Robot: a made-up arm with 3 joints. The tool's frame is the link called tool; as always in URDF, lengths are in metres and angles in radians.
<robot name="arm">
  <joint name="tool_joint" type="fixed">
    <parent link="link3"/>
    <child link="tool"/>
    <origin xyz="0.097 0.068 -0.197" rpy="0 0 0"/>
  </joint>
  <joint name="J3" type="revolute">
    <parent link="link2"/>
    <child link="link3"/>
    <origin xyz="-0.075 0.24 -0.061" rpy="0 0 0"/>
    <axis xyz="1 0 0"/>
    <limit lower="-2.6" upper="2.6"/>
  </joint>
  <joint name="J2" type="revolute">
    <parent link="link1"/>
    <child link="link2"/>
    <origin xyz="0.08 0.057 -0.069" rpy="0 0 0"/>
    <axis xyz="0 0 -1"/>
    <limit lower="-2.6" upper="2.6"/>
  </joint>
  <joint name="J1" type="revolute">
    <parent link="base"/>
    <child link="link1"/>
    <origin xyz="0 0 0.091" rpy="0 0 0"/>
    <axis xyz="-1 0 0"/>
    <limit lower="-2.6" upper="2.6"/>
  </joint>
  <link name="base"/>
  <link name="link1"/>
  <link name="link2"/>
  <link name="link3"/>
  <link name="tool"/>
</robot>
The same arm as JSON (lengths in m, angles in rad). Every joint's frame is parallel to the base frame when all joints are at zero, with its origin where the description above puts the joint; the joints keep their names.
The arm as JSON. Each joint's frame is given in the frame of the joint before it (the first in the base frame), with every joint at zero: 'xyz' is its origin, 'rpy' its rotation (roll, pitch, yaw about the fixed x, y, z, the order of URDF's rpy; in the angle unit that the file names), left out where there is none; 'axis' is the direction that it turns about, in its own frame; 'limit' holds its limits. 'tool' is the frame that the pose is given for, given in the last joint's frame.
{"units": {"length": "m", "angle": "rad"}, "joints": [{"name": "J1", "type": "revolute", "origin": {"xyz": [0.0, 0.0, 0.091]}, "axis": [-1.0, 0.0, 0.0], "limit": {"lower": -2.6, "upper": 2.6}}, {"name": "J2", "type": "revolute", "origin": {"xyz": [0.08, 0.057, -0.069]}, "axis": [0.0, 0.0, -1.0], "limit": {"lower": -2.6, "upper": 2.6}}, {"name": "J3", "type": "revolute", "origin": {"xyz": [-0.075, 0.24, -0.061]}, "axis": [1.0, 0.0, 0.0], "limit": {"lower": -2.6, "upper": 2.6}}], "tool": {"origin": {"xyz": [0.097, 0.068, -0.197]}}}
